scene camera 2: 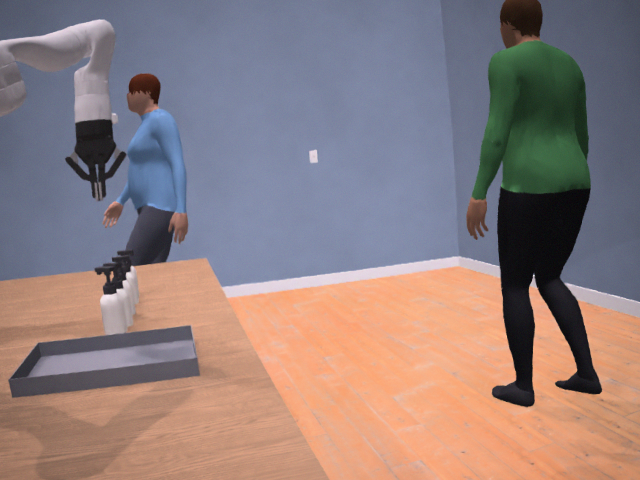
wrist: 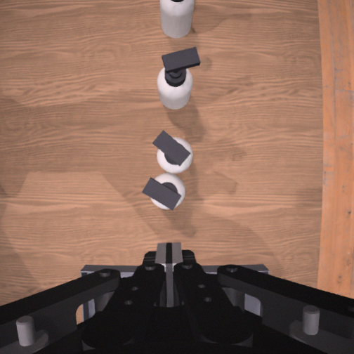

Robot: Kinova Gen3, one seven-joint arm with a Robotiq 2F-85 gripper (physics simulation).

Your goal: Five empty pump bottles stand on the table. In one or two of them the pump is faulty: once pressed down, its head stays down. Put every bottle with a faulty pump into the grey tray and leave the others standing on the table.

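Places are measured from the arm's base along level axes (x ahead, y left, z up), in metres.
Pixels of known places: gripper, between the fingertips: (scene camera 2: 99,200).
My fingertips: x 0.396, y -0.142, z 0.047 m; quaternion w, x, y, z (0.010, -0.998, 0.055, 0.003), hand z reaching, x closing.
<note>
Ahead of a thing's pixels: the offset from my fingertips to its top centre. Level surfaces: height alone.
My gripper (scene camera 2: 98,198) (wrist: 169,257) is shut and empty, pointing down high above the row of bottles. White pump bottles with black heads stand upright in a row behind the tray. The nearest bottle @[dz -0.139, dx -0.002, dy +0.024 m] (scene camera 2: 113,316) (wrist: 180,193) has its head raised on a visible stem in the scene view. The second bottle (wrist: 185,162) stands very close behind it. A third bottle (wrist: 175,96) and a fourth bottle (wrist: 176,25), cut by the frame edge, stand farther back. In the scene view the rear bottles overlap, and their head heights are hard to tell. The grey tray @[dz -0.249, dx -0.022, dy -0.206 m] (scene camera 2: 105,379) (wrist: 245,269) holds no bottle in the scene view.
The wooden table @[dz -0.279 m] (scene camera 2: 227,413) (wrist: 260,125) ends at a right edge beside the orange floor (scene camera 2: 361,361). A person in blue (scene camera 2: 157,160) is beyond the table's far end. A person in green (scene camera 2: 542,124) stands on the floor at the right.
</note>
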